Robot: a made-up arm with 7 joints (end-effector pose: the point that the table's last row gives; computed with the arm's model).
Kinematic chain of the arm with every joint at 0, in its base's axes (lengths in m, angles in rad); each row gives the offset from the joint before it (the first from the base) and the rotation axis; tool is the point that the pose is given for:
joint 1: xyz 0 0 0.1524 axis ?
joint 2: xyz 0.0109 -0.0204 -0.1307 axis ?
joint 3: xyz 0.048 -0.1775 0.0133 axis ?
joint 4: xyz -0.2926 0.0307 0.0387 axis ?
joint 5: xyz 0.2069 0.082 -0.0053 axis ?
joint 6: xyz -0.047 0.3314 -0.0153 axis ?
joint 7: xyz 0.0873 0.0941 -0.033 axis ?
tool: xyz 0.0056 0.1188 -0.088
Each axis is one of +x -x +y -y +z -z.
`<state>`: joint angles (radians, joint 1 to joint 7).
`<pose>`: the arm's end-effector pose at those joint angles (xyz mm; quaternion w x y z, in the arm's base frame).
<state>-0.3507 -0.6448 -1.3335 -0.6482 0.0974 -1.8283 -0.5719</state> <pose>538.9 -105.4 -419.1 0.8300 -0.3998 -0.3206 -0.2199</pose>
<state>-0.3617 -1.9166 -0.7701 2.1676 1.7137 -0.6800 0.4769</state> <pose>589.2 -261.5 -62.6 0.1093 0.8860 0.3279 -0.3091</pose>
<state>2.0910 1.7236 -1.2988 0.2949 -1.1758 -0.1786 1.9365</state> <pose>-387.7 -124.0 66.2 0.0165 0.5650 0.4039 -0.7193</pose>
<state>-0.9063 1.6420 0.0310 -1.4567 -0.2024 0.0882 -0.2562</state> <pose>218.6 16.1 -444.5 0.9701 -0.2376 -0.0329 0.0377</pose>
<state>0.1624 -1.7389 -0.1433 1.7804 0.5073 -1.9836 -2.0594</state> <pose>117.9 350.2 35.2 0.3717 0.3727 -0.2499 0.8127</pose>
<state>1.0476 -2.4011 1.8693 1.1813 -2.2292 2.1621 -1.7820</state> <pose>61.7 150.9 -863.1 0.7324 0.1111 0.2238 -0.6334</pose>
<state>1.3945 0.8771 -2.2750 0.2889 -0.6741 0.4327 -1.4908</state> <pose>-6.0 -622.5 -178.9 0.4668 -0.4096 0.4720 0.6258</pose>
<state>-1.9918 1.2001 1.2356 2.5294 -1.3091 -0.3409 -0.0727</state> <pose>-3.2 -296.6 1222.0 0.0333 -0.5346 -0.5502 -0.6406</pose>
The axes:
joint 1: +x
joint 2: -y
joint 3: +z
joint 4: -y
joint 5: -x
joint 6: +y
joint 7: -x

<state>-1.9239 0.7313 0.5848 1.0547 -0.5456 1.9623 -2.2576</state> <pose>-533.4 -248.1 120.3 0.8826 -0.1352 0.3218 -0.3149</pose>
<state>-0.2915 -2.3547 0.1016 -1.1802 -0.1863 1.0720 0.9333</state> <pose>258.3 358.6 212.9 0.5284 -0.4122 -0.7151 -0.1986</pose>
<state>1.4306 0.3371 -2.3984 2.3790 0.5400 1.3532 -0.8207</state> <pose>358.3 -538.3 -276.9 0.2454 -0.0891 0.0396 -0.9645</pose>
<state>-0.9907 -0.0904 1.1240 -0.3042 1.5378 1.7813 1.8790</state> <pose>-158.3 -588.4 374.3 0.6934 0.6439 -0.3217 0.0333</pose>
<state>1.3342 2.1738 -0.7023 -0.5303 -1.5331 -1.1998 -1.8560</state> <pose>-377.6 240.6 -112.3 0.8015 0.1405 0.5702 -0.1133</pose>
